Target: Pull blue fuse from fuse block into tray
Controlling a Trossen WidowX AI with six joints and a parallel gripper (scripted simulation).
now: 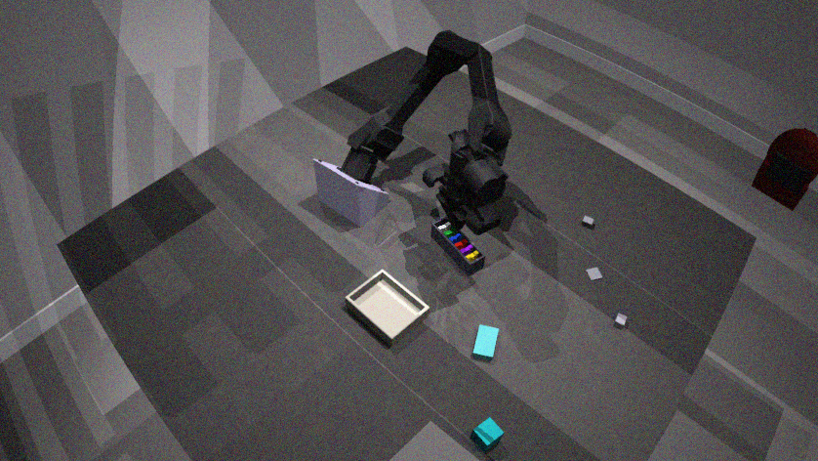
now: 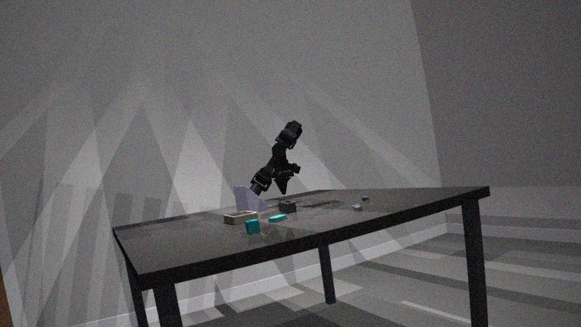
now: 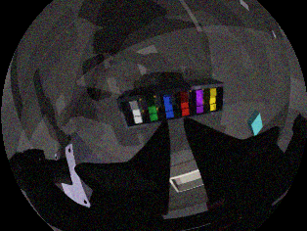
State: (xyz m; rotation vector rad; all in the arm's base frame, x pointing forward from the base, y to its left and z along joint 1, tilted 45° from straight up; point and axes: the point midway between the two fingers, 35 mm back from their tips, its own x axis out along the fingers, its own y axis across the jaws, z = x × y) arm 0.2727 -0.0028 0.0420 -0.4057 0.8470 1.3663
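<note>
The blue fuse is 50 mm below my gripper tip. Also, from my gripper tip: tray (210 mm to the right, 70 mm below); flat teal block (190 mm ahead, 150 mm to the right, 70 mm below); teal cube (310 mm to the right, 310 mm ahead, 60 mm below).
</note>
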